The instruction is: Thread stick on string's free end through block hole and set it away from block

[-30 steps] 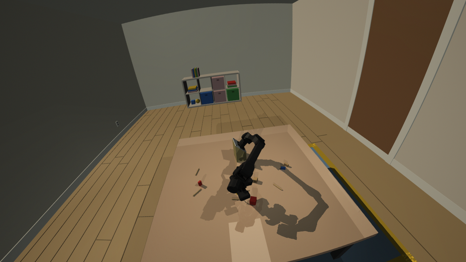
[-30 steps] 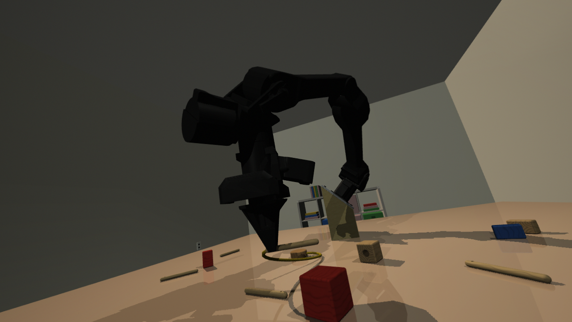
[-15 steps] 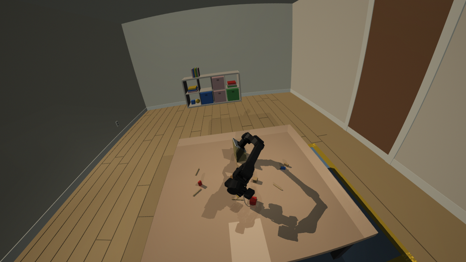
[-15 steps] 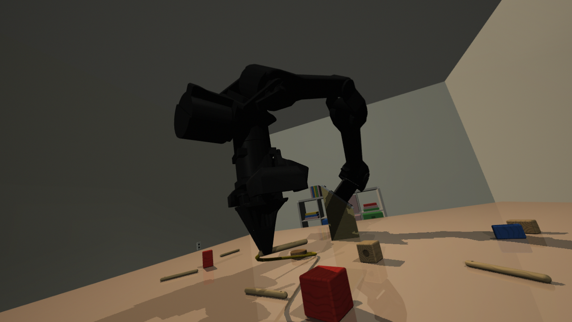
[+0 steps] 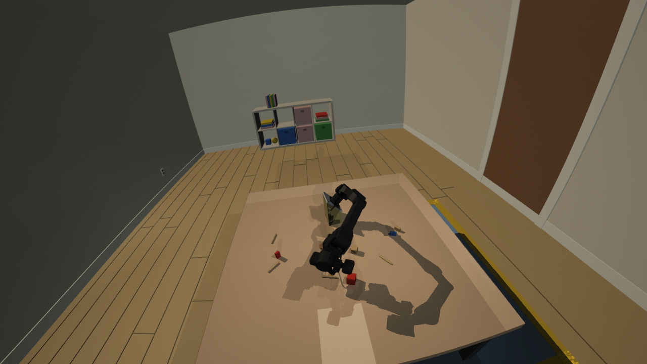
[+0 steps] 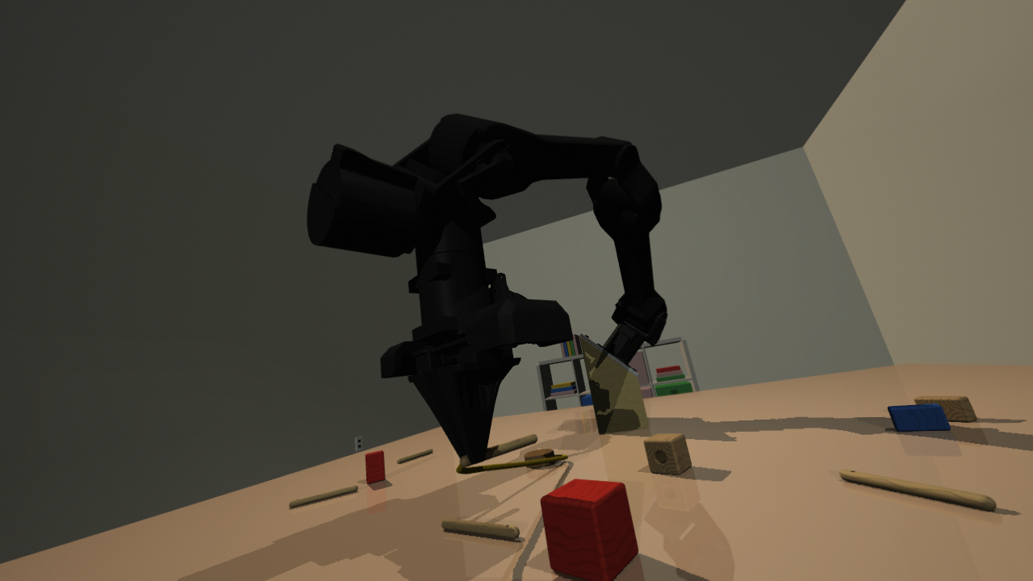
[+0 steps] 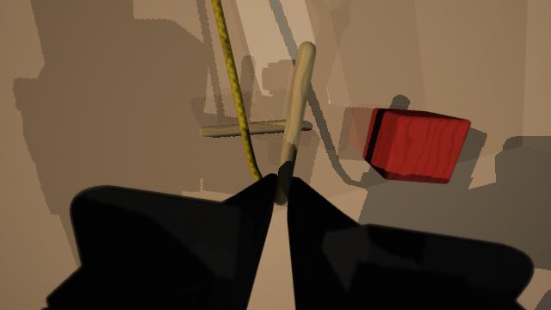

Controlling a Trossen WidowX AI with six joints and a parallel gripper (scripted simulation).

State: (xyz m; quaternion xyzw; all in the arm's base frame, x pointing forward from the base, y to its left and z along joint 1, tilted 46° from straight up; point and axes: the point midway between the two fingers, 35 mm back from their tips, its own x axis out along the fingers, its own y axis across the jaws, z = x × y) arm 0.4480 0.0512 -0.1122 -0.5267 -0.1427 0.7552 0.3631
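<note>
The big red cube lies 10 mm ahead of my gripper tip, 80 mm to the left of it and 40 mm below it. Round my gripper tip: wooden block: 170 mm behind, 120 mm to the left, 40 mm below; then thin wooden stick: 10 mm behind, 10 mm to the left; then round wooden button: 220 mm behind, 40 mm to the right, 50 mm below.
</note>
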